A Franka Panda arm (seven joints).
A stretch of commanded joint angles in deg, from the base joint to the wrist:
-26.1, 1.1, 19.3, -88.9, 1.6, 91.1, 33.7
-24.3, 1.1, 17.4, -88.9, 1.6, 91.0, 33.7
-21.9, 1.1, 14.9, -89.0, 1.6, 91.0, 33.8
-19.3, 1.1, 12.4, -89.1, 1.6, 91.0, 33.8
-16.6, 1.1, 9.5, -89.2, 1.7, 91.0, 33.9
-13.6, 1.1, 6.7, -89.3, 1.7, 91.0, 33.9
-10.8, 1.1, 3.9, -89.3, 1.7, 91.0, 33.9
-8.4, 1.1, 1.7, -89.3, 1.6, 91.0, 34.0
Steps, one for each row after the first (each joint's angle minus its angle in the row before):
1.8, 0.0, -1.9, 0.0, 0.0, -0.1, 0.0
2.4, 0.0, -2.5, -0.1, 0.0, 0.0, 0.1
2.6, 0.0, -2.5, -0.1, 0.0, 0.0, 0.0
2.7, 0.0, -2.9, -0.1, 0.1, 0.0, 0.1
3.0, 0.0, -2.8, -0.1, 0.0, 0.0, 0.0
2.8, 0.0, -2.8, 0.0, 0.0, 0.0, 0.0
2.4, 0.0, -2.2, 0.0, -0.1, 0.0, 0.1

